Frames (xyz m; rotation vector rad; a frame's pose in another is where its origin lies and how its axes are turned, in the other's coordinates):
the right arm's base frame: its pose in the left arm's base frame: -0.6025 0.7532 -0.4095 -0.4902 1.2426 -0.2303
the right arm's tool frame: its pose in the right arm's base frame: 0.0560 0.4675 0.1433 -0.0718 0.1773 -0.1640
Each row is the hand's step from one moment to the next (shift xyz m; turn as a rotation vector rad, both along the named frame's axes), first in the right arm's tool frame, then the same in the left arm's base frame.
Working: the right arm's tool frame: its pose in the left arm's base frame: -0.4938 1.1712 -0.6455 -0.6457 1.3881 -0.3754

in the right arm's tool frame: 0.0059 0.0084 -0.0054 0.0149 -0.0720 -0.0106
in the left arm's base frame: -0.0054 0.0019 -0.0101 0.0010 -0.0668 0.0325
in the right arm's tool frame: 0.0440 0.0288 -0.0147 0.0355 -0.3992 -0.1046
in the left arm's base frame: -0.0108 -0.0071 -0.0531 -0.0469 -0.3512 0.2145
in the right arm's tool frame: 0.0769 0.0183 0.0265 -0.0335 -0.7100 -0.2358
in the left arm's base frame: 0.0362 -0.0268 -0.0702 -0.1478 -0.5765 0.4546
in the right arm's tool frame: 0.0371 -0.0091 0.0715 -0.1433 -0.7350 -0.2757
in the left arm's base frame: 0.0772 -0.0151 -0.0197 -0.2017 -0.5378 0.5540
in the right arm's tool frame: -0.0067 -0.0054 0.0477 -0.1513 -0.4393 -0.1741
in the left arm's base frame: 0.0463 0.0093 0.0111 -0.1404 -0.2838 0.3820
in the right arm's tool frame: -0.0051 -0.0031 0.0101 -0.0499 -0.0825 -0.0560
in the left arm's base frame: 0.0094 0.0027 0.0064 -0.0527 -0.0450 0.0874
